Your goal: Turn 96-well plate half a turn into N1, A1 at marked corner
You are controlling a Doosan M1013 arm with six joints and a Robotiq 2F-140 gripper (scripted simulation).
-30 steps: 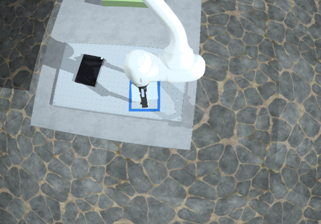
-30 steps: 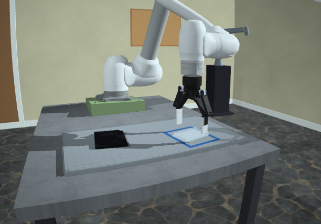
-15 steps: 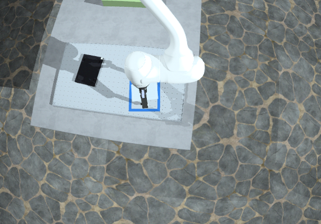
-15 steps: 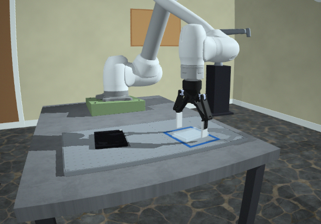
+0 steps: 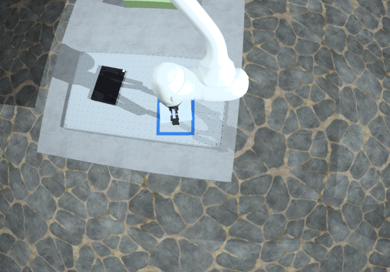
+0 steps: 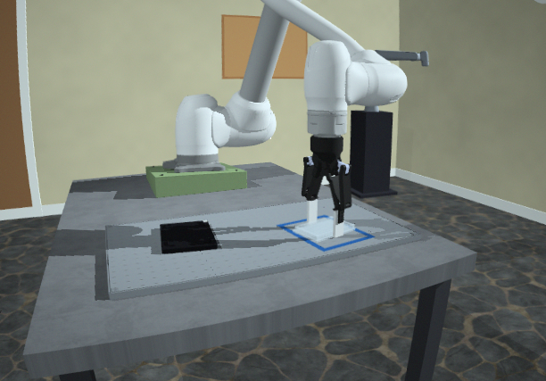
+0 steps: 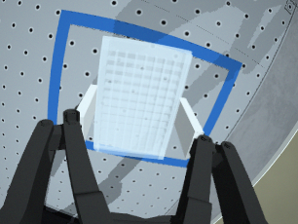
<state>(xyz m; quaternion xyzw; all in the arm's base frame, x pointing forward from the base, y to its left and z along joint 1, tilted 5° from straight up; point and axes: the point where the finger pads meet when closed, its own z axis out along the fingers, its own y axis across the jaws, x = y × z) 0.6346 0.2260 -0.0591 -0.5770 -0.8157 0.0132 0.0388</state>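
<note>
Now: the 96-well plate 20 mm below my hand. Also, from my hand: white A1 mark: 270 mm to the right, 130 mm behind, 20 mm below; then black plate nest N1: 320 mm to the right, 50 mm behind, 20 mm below.
</note>
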